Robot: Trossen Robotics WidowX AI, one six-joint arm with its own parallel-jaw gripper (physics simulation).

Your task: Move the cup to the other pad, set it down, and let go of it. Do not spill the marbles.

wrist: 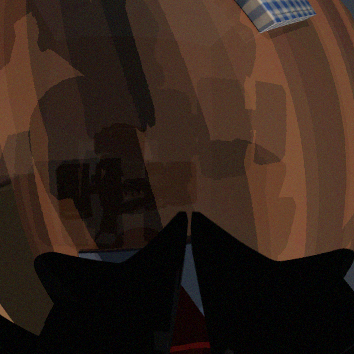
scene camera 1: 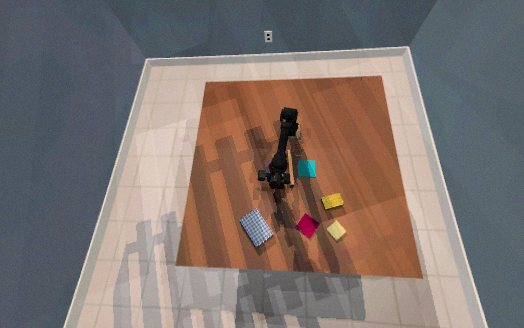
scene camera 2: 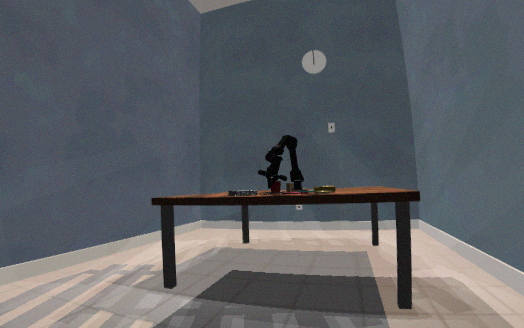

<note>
The gripper is shut and holds nothing. Also in view: a wooden bar.
</note>
